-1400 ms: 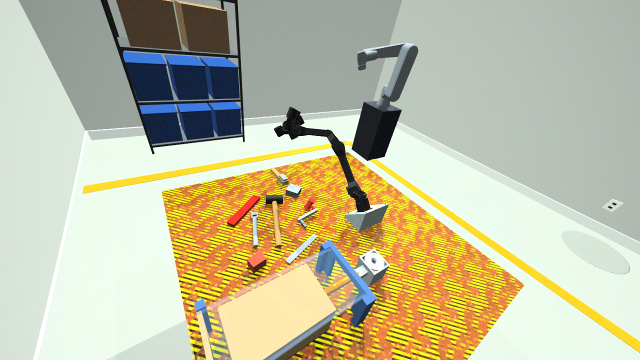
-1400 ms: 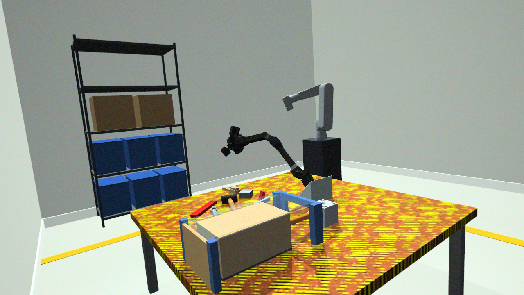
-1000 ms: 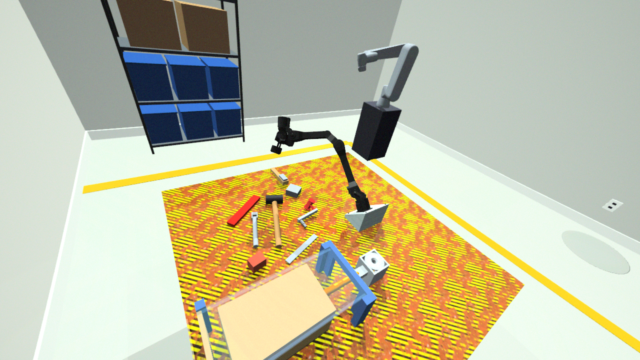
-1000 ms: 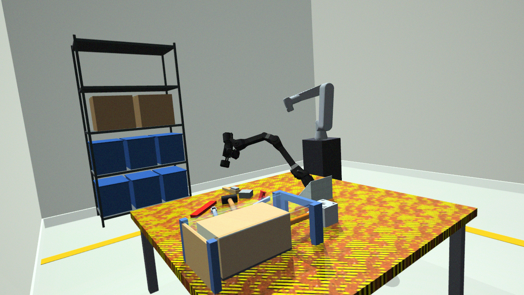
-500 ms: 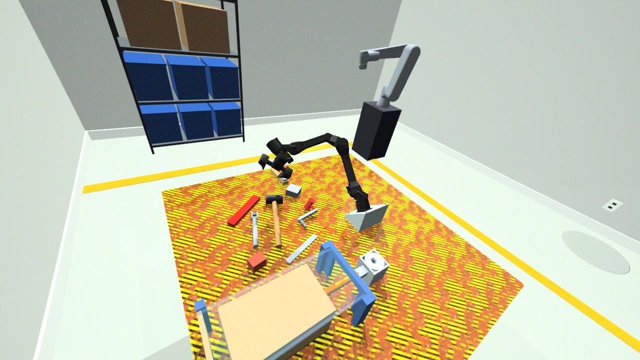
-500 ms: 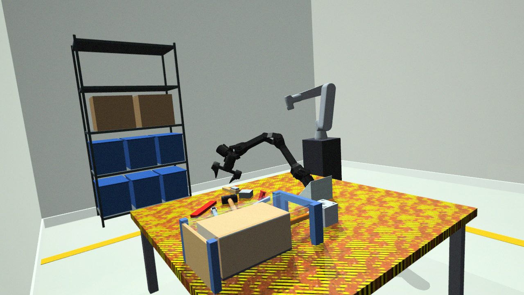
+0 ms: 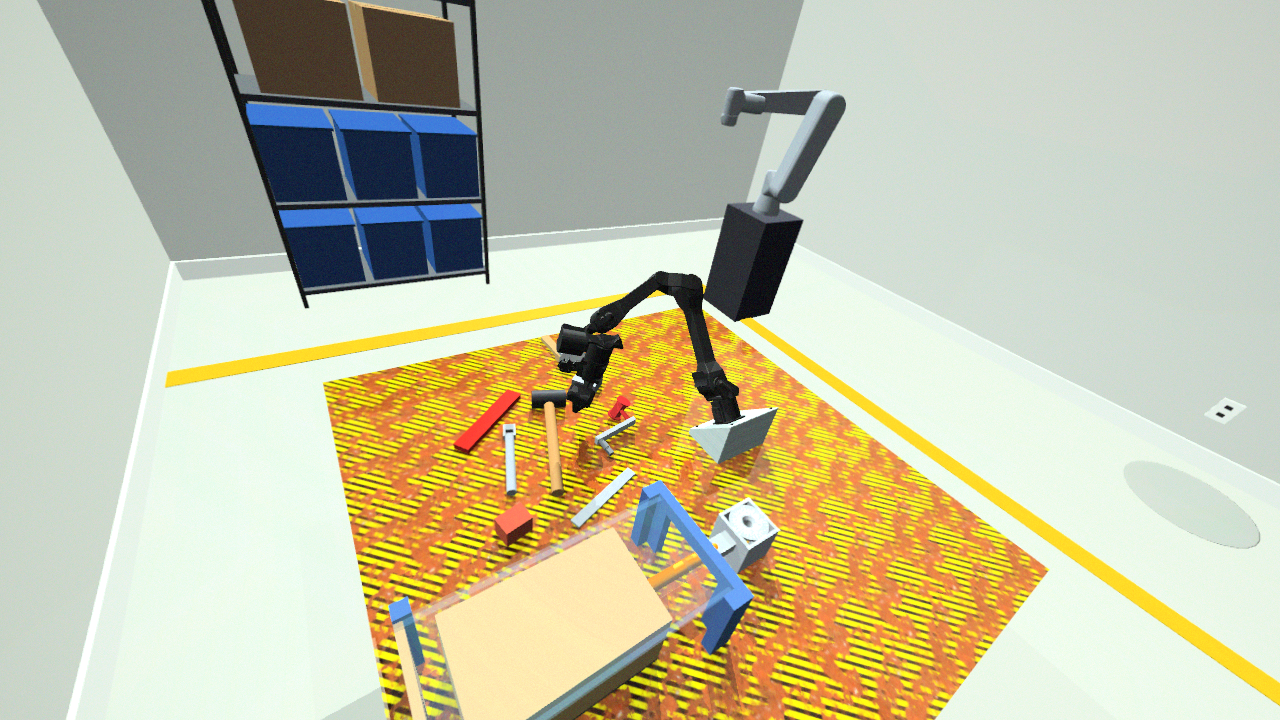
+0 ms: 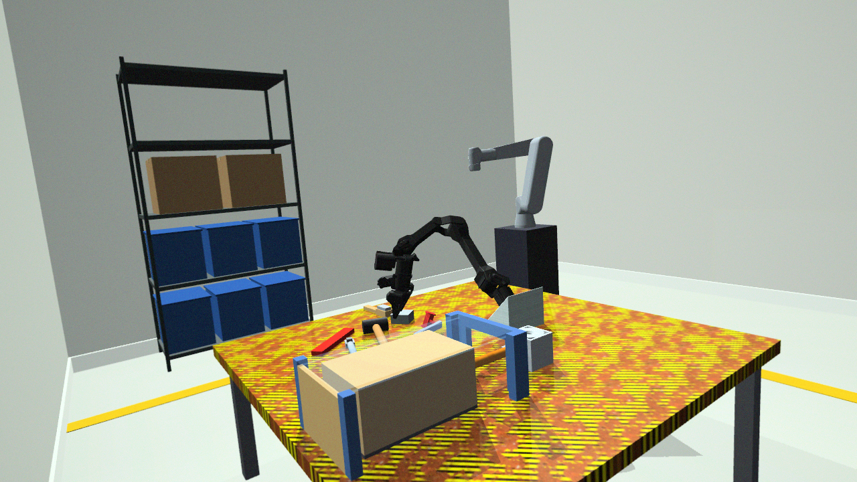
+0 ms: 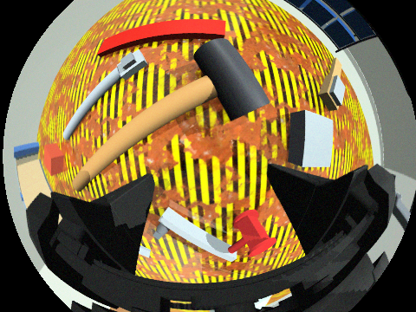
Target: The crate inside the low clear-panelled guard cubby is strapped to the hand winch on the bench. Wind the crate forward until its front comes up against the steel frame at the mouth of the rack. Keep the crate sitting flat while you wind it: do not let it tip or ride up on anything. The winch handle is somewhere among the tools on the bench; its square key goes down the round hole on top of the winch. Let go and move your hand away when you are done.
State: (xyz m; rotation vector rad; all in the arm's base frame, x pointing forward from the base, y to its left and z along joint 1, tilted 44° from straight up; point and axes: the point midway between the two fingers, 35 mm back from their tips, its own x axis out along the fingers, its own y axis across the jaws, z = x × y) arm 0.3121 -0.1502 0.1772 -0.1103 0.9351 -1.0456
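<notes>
My gripper tip is now 80 mm to the right of the winch handle, 80 mm past it and 50 mm above it. From my gripper tip the other things lie so: red grip (110 mm behind, 50 mm to the left, 40 mm below); red bar (210 mm ahead, 90 mm to the right, 60 mm below); grey block (120 mm to the right, 90 mm behind, 50 mm below).
</notes>
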